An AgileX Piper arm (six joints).
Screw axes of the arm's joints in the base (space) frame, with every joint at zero. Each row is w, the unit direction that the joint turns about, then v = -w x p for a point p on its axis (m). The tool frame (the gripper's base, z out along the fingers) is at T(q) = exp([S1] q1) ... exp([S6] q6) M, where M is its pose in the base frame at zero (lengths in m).
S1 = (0, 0, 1, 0, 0, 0)
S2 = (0, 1, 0, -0.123, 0, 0)
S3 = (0, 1, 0, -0.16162, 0, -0.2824)
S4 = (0.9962, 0, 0.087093, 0, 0.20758, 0)
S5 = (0, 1, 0, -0.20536, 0, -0.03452)
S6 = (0.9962, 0, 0.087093, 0, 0.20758, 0)
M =
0.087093 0 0.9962 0.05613
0 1 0 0
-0.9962 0 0.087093 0.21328
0 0 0 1
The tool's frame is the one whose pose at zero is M.
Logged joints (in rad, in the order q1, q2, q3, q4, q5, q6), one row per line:
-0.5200 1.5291 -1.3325 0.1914 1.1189 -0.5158
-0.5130 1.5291 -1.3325 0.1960 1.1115 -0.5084
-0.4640 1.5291 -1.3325 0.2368 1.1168 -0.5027
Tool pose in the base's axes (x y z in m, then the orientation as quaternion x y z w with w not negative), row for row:
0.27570 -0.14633 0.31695 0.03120 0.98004 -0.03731 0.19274
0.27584 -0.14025 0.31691 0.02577 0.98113 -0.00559 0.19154
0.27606 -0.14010 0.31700 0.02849 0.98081 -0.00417 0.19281
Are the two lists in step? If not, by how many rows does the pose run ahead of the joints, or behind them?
The pose runs 2 rows behind the joints: the pose in row i belongs to the joints in row i - 2.
